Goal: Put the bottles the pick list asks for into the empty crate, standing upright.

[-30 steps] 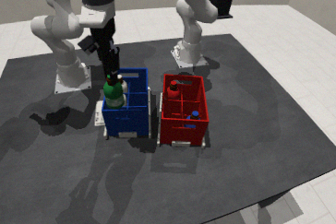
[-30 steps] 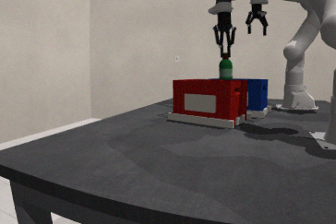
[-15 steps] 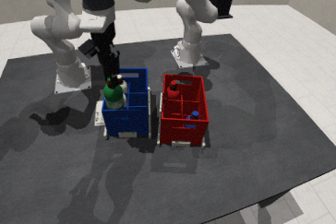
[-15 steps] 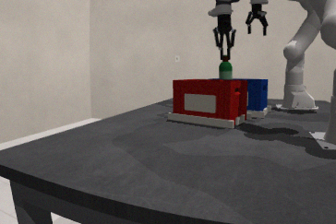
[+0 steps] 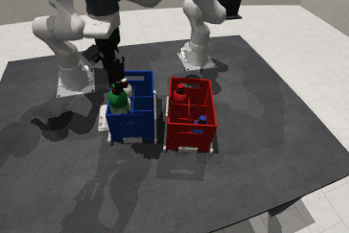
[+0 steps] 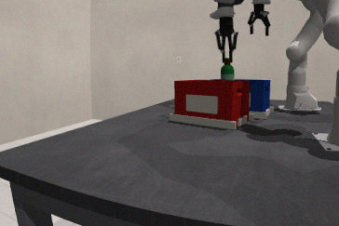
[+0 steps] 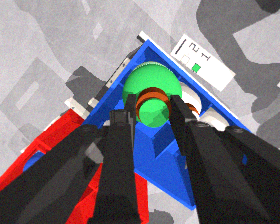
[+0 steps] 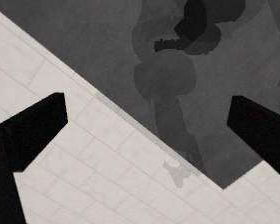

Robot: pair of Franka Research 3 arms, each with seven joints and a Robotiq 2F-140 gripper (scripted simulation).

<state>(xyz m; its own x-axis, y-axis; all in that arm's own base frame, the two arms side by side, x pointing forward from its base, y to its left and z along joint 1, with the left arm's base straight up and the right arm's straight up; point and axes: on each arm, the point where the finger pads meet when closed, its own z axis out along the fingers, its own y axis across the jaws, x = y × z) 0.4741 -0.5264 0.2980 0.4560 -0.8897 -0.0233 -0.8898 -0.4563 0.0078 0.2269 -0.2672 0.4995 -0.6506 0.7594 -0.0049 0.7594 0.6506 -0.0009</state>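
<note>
My left gripper is now 80 mm above the green bottle. Also, from my left hand: pick list (120 mm behind, 70 mm to the right, 300 mm below); red bottle (50 mm behind, 280 mm to the left, 210 mm below); blue crate (70 mm behind, 70 mm to the left, 210 mm below).
</note>
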